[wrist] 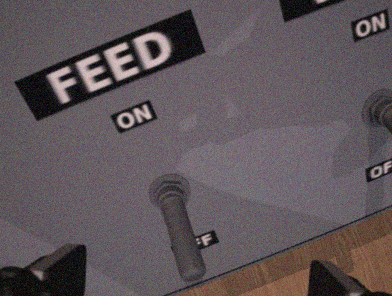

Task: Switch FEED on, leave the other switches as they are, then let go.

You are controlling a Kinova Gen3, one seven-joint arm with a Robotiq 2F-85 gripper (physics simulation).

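Frame: origin at the arm's base, x ahead, y left, z up, level; millimetres.
Seen in the pictures: gripper, fingertip midpoint: (196,279).
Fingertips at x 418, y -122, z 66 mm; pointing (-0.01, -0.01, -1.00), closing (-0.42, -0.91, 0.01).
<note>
Pixels of each thing's middle, then the offset from my fingertips to it. "spot": a spot on its surface instead. Level surfaces: height alone.
- FEED switch, surface spot: (184,235) spot: 11 mm ahead, 2 mm left, 31 mm down
- black FEED nameplate, surface spot: (112,65) spot: 93 mm ahead, 3 mm left, 21 mm down
- second switch, surface spot: (384,111) spot: 29 mm ahead, 112 mm right, 46 mm down
- grey panel, body centre: (38,108) 104 mm ahead, 64 mm left, 86 mm down
- wooden surface, its level: 153 mm down
The FEED switch (184,235) is a grey toggle lever at the lower middle of the wrist view. It leans down over its OFF label (207,240), away from its ON label (134,116). The black FEED nameplate (112,65) is at the upper left. My gripper (196,279) is open, with one finger at the lower left and the other at the lower right. The lever's tip shows between them in the view, and neither finger appears to touch it.
A second switch (383,111) shows in part at the right edge, with its ON label (370,25) above and OFF label (380,170) below. The grey panel (280,165) ends at a slanting edge, with a wooden surface (280,270) beyond it at the lower right.
</note>
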